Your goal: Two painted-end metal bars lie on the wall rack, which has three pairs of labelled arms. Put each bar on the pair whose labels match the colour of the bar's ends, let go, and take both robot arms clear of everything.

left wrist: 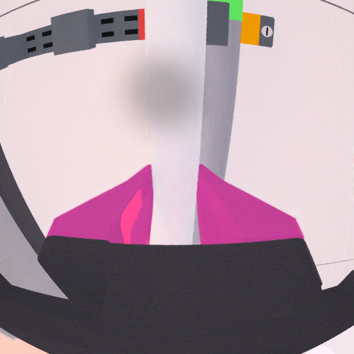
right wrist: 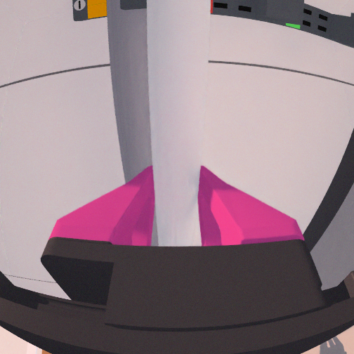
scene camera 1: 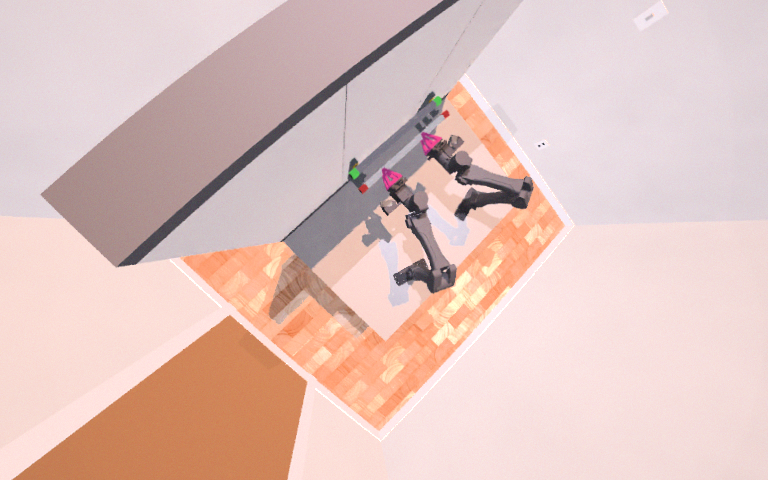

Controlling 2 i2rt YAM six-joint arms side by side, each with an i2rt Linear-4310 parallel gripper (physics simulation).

In view: the left gripper [left wrist: 174,173], the right gripper [right wrist: 176,174], a green-ended bar [scene camera 1: 435,102], a red-ended bar [right wrist: 177,45] and a pale wall [scene camera 1: 264,202].
The red-ended bar shows as well in the left wrist view [left wrist: 175,45]. The pale wall is seen too in the left wrist view [left wrist: 284,145] and in the right wrist view [right wrist: 274,134].
